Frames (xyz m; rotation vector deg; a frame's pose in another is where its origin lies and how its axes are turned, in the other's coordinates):
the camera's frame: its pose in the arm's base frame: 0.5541 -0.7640 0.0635 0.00 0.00 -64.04
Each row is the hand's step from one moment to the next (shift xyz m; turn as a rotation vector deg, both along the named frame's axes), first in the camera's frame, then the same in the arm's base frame.
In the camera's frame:
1: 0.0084 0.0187 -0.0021 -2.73 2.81 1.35
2: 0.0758 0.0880 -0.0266 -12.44 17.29 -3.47
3: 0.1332 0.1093 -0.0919 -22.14 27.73 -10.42
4: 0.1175 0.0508 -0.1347 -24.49 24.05 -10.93
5: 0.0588 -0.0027 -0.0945 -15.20 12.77 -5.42
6: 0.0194 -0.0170 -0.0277 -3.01 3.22 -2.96
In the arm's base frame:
1: 0.0205 0.0006 -0.0021 1.33 3.68 1.35
2: 0.1123 -0.0296 -0.0266 10.10 18.75 -3.47
3: 0.1566 -0.0719 -0.0919 15.24 32.04 -10.42
4: 0.0971 -0.0834 -0.1347 10.90 32.55 -10.93
5: 0.0233 -0.0540 -0.0945 4.83 19.26 -5.42
6: -0.0068 -0.0249 -0.0277 1.58 4.12 -2.96

